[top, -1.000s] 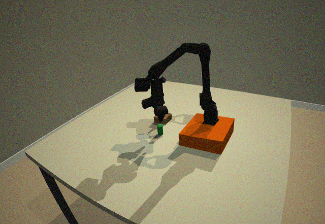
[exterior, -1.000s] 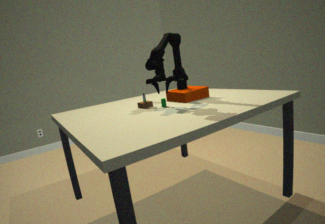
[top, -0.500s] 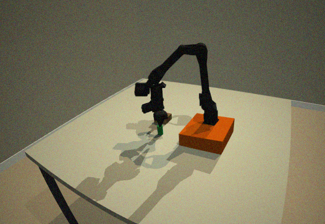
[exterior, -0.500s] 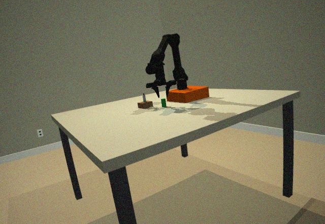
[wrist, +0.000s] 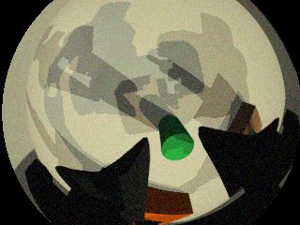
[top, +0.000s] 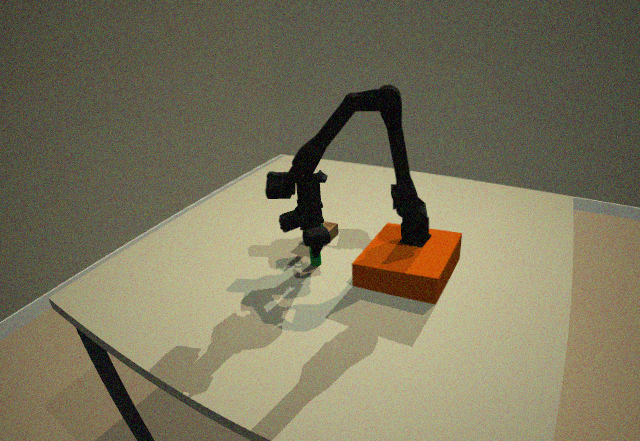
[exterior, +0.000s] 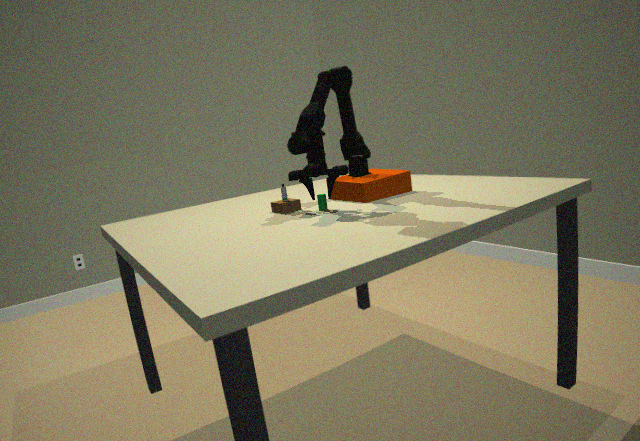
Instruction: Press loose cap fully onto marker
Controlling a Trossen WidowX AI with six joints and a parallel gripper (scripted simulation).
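Now: the green marker cap 10 mm below my gripper tip.
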